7 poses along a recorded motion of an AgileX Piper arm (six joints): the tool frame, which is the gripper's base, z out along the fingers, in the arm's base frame.
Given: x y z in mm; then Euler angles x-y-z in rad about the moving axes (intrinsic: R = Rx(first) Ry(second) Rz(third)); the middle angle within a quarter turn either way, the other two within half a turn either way.
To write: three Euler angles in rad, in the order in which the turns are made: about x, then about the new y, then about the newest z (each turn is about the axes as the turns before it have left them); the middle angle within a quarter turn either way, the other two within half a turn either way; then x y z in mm. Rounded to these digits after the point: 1 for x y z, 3 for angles.
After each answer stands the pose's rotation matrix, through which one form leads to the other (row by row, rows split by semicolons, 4 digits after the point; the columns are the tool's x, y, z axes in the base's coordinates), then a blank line. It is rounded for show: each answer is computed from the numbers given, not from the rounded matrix.
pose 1, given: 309.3 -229.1 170.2 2.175 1.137 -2.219
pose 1, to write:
2.175 1.137 -2.219 309.3 -229.1 170.2
-0.2538 0.3351 0.9074; 0.0020 0.9383 -0.3459; -0.9673 -0.0859 -0.2388

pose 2, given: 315.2 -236.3 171.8 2.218 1.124 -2.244
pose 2, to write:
2.218 1.124 -2.244 315.2 -236.3 171.8
-0.2694 0.3378 0.9018; 0.0228 0.9384 -0.3447; -0.9628 -0.0723 -0.2605

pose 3, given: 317.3 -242.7 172.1 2.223 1.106 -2.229
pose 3, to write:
2.223 1.106 -2.229 317.3 -242.7 172.1
-0.2742 0.3546 0.8939; 0.0456 0.9333 -0.3562; -0.9606 -0.0569 -0.2721

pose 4, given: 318.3 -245.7 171.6 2.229 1.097 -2.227
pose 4, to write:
2.229 1.097 -2.227 318.3 -245.7 171.6
-0.2784 0.3615 0.8898; 0.0552 0.9310 -0.3609; -0.9589 -0.0514 -0.2791

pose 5, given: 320.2 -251.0 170.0 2.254 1.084 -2.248
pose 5, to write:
2.254 1.084 -2.248 320.2 -251.0 170.0
-0.2931 0.3646 0.8838; 0.0625 0.9298 -0.3628; -0.9540 -0.0511 -0.2953

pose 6, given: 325.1 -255.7 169.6 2.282 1.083 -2.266
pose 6, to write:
2.282 1.083 -2.266 325.1 -255.7 169.6
-0.3002 0.3599 0.8834; 0.0726 0.9320 -0.3551; -0.9511 -0.0425 -0.3059

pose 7, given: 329.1 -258.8 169.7 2.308 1.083 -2.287
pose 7, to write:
2.308 1.083 -2.287 329.1 -258.8 169.7
-0.3077 0.3535 0.8834; 0.0777 0.9346 -0.3470; -0.9483 -0.0381 -0.3151

